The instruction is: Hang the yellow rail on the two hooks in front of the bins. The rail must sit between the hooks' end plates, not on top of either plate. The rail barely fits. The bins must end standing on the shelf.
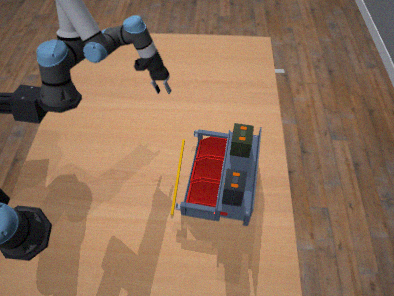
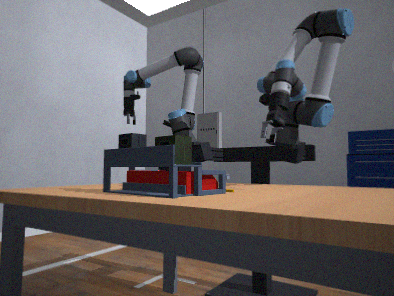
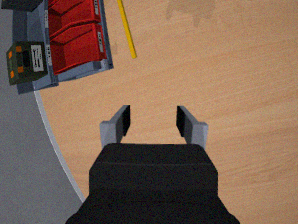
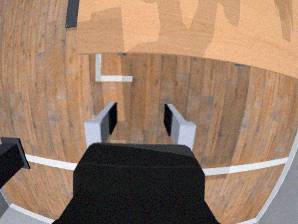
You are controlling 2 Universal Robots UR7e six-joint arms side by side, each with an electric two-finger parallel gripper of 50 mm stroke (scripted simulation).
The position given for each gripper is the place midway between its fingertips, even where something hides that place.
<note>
In view: the left gripper [image 2: 267,140], the right gripper [image 4: 140,113], a grey-blue shelf [image 2: 152,156] and a green box [image 3: 30,64].
The grey-blue shelf also shows in image 1 [image 1: 250,165]. The left gripper also shows in image 3 [image 3: 153,115]. Image 4 does not show the grey-blue shelf: it is out of frame. Image 4 misses the green box: it is out of frame.
</note>
